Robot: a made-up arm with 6 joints. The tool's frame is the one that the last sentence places. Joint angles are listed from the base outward.
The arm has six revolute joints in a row. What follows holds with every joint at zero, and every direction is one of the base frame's.
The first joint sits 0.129 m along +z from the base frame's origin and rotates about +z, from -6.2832 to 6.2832 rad.
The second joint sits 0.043 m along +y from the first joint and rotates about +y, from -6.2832 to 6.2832 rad.
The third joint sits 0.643 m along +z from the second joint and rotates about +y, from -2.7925 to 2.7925 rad.
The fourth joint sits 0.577 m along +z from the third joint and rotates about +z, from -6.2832 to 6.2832 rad.
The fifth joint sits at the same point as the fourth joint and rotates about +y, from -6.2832 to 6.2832 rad.
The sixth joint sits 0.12 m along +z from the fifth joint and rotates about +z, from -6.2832 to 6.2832 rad.
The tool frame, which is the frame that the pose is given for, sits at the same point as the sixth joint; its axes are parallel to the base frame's.
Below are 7 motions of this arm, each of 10 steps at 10 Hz.
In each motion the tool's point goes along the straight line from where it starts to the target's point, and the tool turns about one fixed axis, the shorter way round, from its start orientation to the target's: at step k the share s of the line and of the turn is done. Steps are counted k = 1, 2, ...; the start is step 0. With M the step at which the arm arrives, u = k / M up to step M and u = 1 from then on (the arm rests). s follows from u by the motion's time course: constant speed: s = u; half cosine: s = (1 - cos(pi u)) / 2; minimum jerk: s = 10 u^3 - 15 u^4 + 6 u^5.
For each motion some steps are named. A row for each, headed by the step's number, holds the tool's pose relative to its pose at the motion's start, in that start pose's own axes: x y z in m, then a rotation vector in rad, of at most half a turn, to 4 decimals.
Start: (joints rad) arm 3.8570 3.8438 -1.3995 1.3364 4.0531 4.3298
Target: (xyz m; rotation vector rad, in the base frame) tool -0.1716 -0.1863 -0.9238 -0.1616 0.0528 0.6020
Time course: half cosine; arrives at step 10
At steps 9, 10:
9: -0.2216 0.1772 -0.2475 0.7451 -0.2101 -0.2408
10: -0.2272 0.1816 -0.2537 0.7638 -0.2153 -0.2469

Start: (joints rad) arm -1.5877 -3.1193 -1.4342 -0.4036 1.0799 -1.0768
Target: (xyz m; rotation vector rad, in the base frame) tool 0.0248 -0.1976 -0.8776 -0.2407 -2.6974 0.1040
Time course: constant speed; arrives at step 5
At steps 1, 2, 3, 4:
1: 0.0195 0.0844 0.0006 -0.0542 0.0290 -0.0534
2: 0.0390 0.1688 0.0012 -0.1084 0.0580 -0.1067
3: 0.0585 0.2533 0.0017 -0.1626 0.0871 -0.1601
4: 0.0780 0.3377 0.0023 -0.2169 0.1161 -0.2134

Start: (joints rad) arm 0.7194 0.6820 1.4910 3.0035 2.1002 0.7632
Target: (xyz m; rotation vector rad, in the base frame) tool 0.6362 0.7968 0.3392 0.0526 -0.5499 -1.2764
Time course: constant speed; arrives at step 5
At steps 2, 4, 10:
2: -0.0709 0.0003 -0.0231 0.1552 -0.0760 0.0991
4: -0.1419 0.0007 -0.0463 0.3104 -0.1520 0.1983
10: -0.1773 0.0009 -0.0578 0.3880 -0.1900 0.2478

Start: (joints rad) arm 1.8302 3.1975 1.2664 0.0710 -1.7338 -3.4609
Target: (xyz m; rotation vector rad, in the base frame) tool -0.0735 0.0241 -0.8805 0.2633 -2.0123 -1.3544
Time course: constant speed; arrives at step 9
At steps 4, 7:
4: 0.2154 0.0485 0.1508 -0.1382 0.4549 -0.4363
7: 0.3769 0.0849 0.2638 -0.2418 0.7961 -0.7635

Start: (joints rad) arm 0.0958 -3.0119 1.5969 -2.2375 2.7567 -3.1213
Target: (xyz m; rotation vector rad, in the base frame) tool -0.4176 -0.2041 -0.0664 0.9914 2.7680 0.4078
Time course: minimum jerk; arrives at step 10
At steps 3, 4, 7, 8, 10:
3: -0.0225 -0.0693 0.0002 -0.0824 0.1603 0.2357
4: -0.0438 -0.1350 0.0003 -0.1605 0.3121 0.4588
7: -0.1153 -0.3558 0.0008 -0.4230 0.8228 1.2096
8: -0.1298 -0.4006 0.0009 -0.4762 0.9262 1.3616
10: -0.1378 -0.4252 0.0010 -0.5055 0.9832 1.4454

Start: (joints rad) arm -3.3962 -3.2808 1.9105 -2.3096 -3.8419 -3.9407
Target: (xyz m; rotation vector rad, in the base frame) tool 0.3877 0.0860 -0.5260 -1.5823 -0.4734 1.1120
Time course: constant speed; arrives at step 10
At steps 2, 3, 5, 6, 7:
2: 0.0225 0.0023 0.0290 0.1272 -0.0676 0.1237
3: 0.0337 0.0035 0.0435 0.1909 -0.1014 0.1855
5: 0.0561 0.0058 0.0724 0.3181 -0.1690 0.3091
6: 0.0674 0.0070 0.0869 0.3817 -0.2029 0.3710
7: 0.0786 0.0081 0.1014 0.4454 -0.2367 0.4328

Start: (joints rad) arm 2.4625 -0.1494 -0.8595 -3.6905 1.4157 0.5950
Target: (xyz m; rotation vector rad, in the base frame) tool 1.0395 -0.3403 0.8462 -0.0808 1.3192 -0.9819
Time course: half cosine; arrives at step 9
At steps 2, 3, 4, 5, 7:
2: 0.0167 0.0720 0.0064 -0.0690 -0.1398 -0.0821
3: 0.0357 0.1538 0.0137 -0.1474 -0.2987 -0.1754
4: 0.0590 0.2542 0.0226 -0.2436 -0.4937 -0.2898
5: 0.0838 0.3610 0.0321 -0.3459 -0.7011 -0.4117
7: 0.1262 0.5432 0.0483 -0.5205 -1.0550 -0.6195

